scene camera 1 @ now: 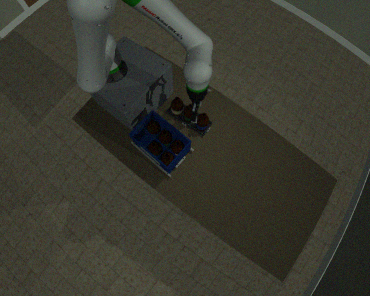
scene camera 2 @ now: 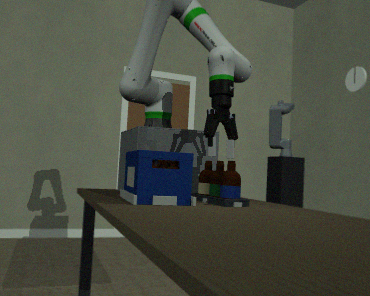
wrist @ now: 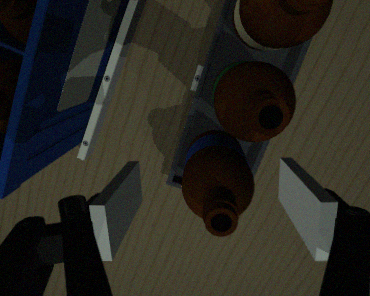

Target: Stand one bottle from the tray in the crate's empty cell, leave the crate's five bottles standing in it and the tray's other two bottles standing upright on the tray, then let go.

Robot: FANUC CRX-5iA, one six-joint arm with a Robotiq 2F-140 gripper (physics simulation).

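Places are measured from the arm's base along level axes (x right, y ahead, z up), in metres.
Where they show: gripper, fingertip midpoint: (scene camera 1: 196, 113) (scene camera 2: 221, 157) (wrist: 209, 180); arm's base, origin of the base link: (scene camera 1: 114, 71).
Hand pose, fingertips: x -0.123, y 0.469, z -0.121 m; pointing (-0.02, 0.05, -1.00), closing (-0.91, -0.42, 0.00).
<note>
Things, the pixels of their top centre, and the offset from my fingertips. "spot": a spot on its surface instead. Level surfaces: height alone.
- blue crate, middle of its top: (scene camera 2: 157, 152) (scene camera 1: 159, 137) dx +0.228, dy -0.062, dz +0.004 m
- dark tray, surface spot: (scene camera 2: 240, 203) spot: dx -0.040, dy +0.089, dz -0.160 m
- blue-label, middle of its top: (wrist: 221, 222) (scene camera 2: 231, 160) (scene camera 1: 204, 114) dx -0.026, dy +0.035, dz -0.012 m
- green-label, middle of its top: (wrist: 270, 117) (scene camera 2: 220, 160) (scene camera 1: 190, 105) dx -0.023, dy -0.055, dz -0.012 m
- white-label, middle of its top: (scene camera 2: 208, 160) (scene camera 1: 177, 98) dx -0.011, dy -0.142, dz -0.012 m
- brown table, its level: dz -0.172 m
The blue crate (scene camera 1: 182, 155) (scene camera 2: 172, 182) (wrist: 21, 100) holds several brown bottles; its empty cell (scene camera 1: 141, 134) is at the left corner in scene camera 1. On the dark tray (scene camera 1: 203, 132) (scene camera 2: 240, 203) (wrist: 220, 50) stand three upright brown bottles: blue-label (scene camera 1: 202, 121) (scene camera 2: 231, 181) (wrist: 217, 175), green-label (scene camera 2: 220, 172) (wrist: 245, 97) and white-label (scene camera 1: 177, 105) (scene camera 2: 206, 177) (wrist: 282, 20). My gripper (scene camera 2: 221, 150) (wrist: 209, 180) is open and empty, pointing down above the bottles. In the wrist view the blue-label bottle's neck shows between the pads.
The tray and crate stand side by side on the brown table (scene camera 1: 240, 185) (scene camera 2: 280, 240), with a narrow strip between them. The grey robot base block (scene camera 1: 132, 95) (scene camera 2: 137, 140) is close behind the crate. White brackets (wrist: 107, 77) line the crate's foot.
</note>
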